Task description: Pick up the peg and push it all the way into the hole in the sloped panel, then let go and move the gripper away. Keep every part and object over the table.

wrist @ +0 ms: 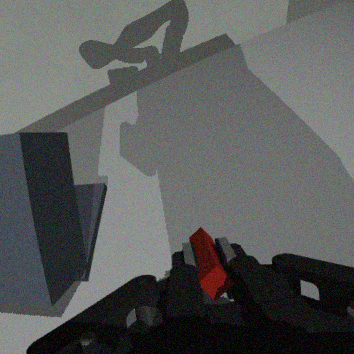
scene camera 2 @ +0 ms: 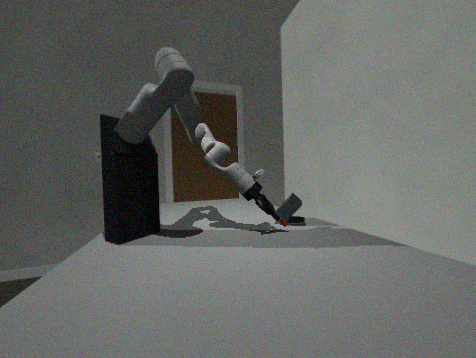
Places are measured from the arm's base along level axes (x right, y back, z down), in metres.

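Pixels of known places: gripper, fingertip midpoint: (wrist: 205,254) (scene camera 2: 279,219); arm's base, origin of the base link: (scene camera 2: 129,133).
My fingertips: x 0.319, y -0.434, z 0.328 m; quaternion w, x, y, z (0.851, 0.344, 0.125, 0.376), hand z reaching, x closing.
Note:
For each thing: its top centre in the pictures, then the offset to it from my fingertips. "*": a spot on its surface instead. Level surfaces: height alone.
- red peg, middle of its top: (wrist: 202,227) (scene camera 2: 278,207) dx -0.002, dy +0.003, dz -0.043 m
- sloped panel, middle of its top: (scene camera 2: 289,193) dx -0.071, dy -0.150, dz -0.077 m
- dark base piece, surface spot: (wrist: 91,227) * dx -0.024, dy -0.107, dz +0.039 m
- table, its level: dz +0.047 m
The red peg (scene camera 2: 283,222) (wrist: 209,262) is a square-sided bar held between the fingertips, jutting out past them. My gripper (scene camera 2: 278,216) (wrist: 205,254) is shut on it and points down at a slant, low over the table. The sloped panel (scene camera 2: 290,206) (wrist: 35,220) is a blue-grey tilted block, just beyond the gripper in the scene view and at the left in the wrist view. The peg is apart from the panel in the wrist view. The hole does not show in either view.
A dark base piece (scene camera 2: 297,220) (wrist: 91,227) lies beside the panel, low on the table (scene camera 2: 240,290). A pale wall (scene camera 2: 380,125) rises behind the table's far side. The arm's black pedestal (scene camera 2: 130,192) stands at the left. The arm's shadow falls across the table and wall.

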